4 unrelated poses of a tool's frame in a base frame.
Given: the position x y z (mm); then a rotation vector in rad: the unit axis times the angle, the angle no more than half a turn.
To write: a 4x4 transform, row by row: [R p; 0 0 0 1], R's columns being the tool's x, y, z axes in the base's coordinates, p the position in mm. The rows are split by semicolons. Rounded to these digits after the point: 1 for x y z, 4 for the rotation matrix.
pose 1, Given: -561.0 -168.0 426.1 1.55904 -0.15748 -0.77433
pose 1, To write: 0.7596 0.3416 -0.5535 -561.0; -0.5306 -0.1666 -0.8311 -168.0; -0.3761 0.9250 0.0547 426.1; 0 0 0 1
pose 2, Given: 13.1 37.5 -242.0 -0.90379 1.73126 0.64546
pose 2, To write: -0.1839 -0.8201 0.5419 13.1; -0.2652 0.5723 0.7760 37.5; -0.9465 -0.0010 -0.3227 -242.0; 0 0 0 1
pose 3, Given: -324.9 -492.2 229.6 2.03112 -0.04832 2.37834
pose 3, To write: -0.1567 -0.0304 0.9872 -324.9; -0.0097 -0.9994 -0.0323 -492.2; 0.9876 -0.0147 0.1563 229.6; 0 0 0 1
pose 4, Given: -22.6 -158.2 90.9 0.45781 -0.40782 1.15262
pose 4, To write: 0.3529 -0.9328 -0.0730 -22.6; 0.7712 0.3342 -0.5419 -158.2; 0.5299 0.1349 0.8373 90.9; 0 0 0 1
